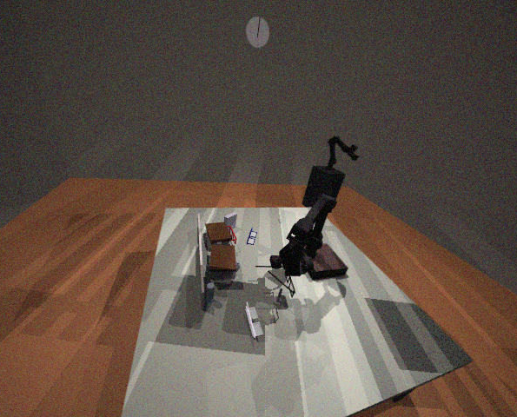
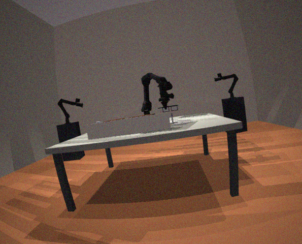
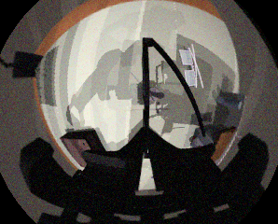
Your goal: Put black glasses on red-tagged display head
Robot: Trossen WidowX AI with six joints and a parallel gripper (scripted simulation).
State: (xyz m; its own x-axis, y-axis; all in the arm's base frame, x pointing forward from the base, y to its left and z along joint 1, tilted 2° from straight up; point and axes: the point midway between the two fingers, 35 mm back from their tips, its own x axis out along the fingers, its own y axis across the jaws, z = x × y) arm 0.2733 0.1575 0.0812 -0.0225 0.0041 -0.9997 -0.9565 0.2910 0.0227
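My gripper tip is 40 mm short of the stand, 40 mm to the right of it and 100 mm above it. Round my gripper tip: head (220 mm ahead, 200 mm to the right, 60 mm below); then glasses (40 mm ahead, 10 mm to the right, 10 mm above); then white panel (330 mm ahead, 330 mm to the right, 60 mm below).
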